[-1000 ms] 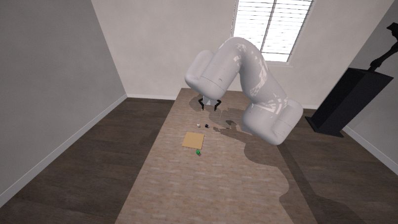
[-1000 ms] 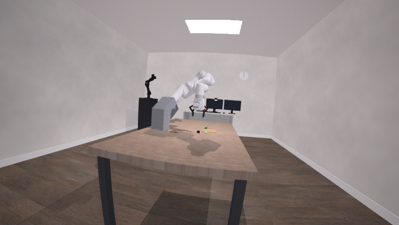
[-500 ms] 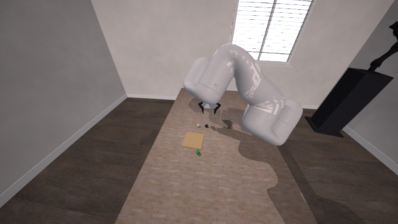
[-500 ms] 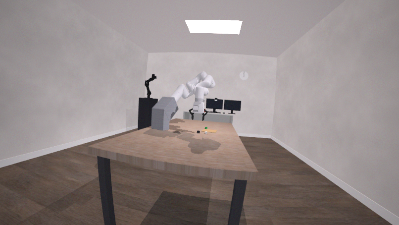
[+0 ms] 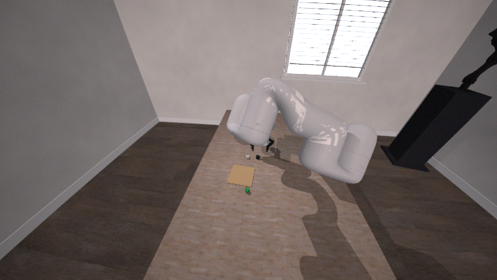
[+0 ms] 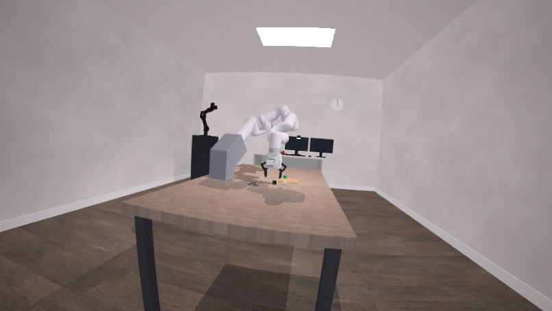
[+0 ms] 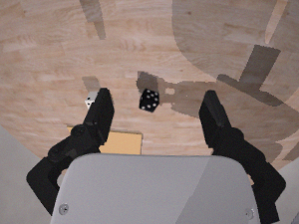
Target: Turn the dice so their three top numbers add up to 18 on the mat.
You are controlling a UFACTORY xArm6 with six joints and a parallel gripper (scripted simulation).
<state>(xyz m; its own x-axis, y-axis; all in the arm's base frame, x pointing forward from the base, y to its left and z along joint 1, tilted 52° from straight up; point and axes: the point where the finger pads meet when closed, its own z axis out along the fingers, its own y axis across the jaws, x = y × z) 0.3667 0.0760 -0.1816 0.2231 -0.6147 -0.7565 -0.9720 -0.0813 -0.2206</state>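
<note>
Now: the black die 3 cm to the left of my hand and 4 cm below it. The rest, counted from my hand: mat 6 cm ahead, 20 cm to the left, 5 cm below; white die 7 cm ahead, 5 cm to the left, 4 cm below; green die 1 cm behind, 29 cm to the left, 4 cm below.
</note>
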